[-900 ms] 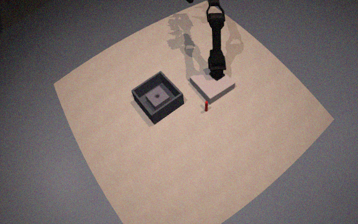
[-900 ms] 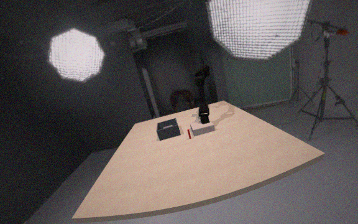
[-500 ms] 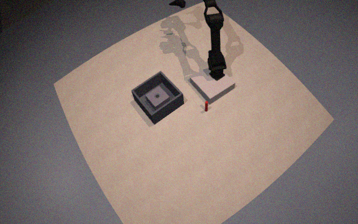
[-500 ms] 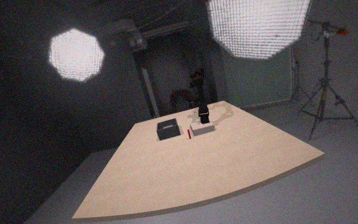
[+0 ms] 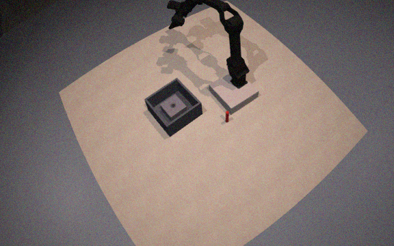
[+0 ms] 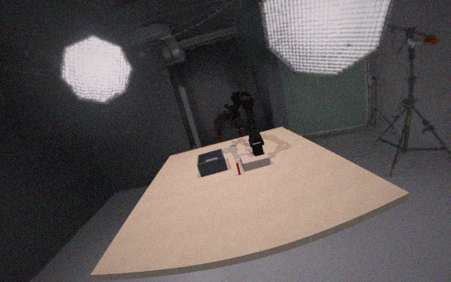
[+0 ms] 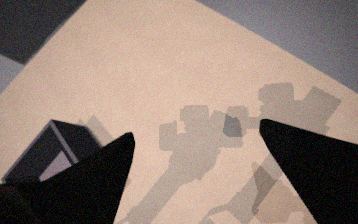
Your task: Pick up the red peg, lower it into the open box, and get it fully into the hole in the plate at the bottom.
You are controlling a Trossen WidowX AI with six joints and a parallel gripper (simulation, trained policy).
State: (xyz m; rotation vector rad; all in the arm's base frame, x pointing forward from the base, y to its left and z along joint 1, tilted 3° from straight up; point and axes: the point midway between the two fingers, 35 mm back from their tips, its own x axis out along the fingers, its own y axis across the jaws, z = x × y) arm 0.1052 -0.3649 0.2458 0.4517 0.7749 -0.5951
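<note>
Right now my gripper tip is 50 cm to the right of the red peg, 22 cm above it and 5 cm short of it. Round my gripper tip: grey plate (30 cm to the left, 21 cm below, 21 cm ahead); then dark box (30 cm to the left, 23 cm below, 21 cm ahead).
</note>
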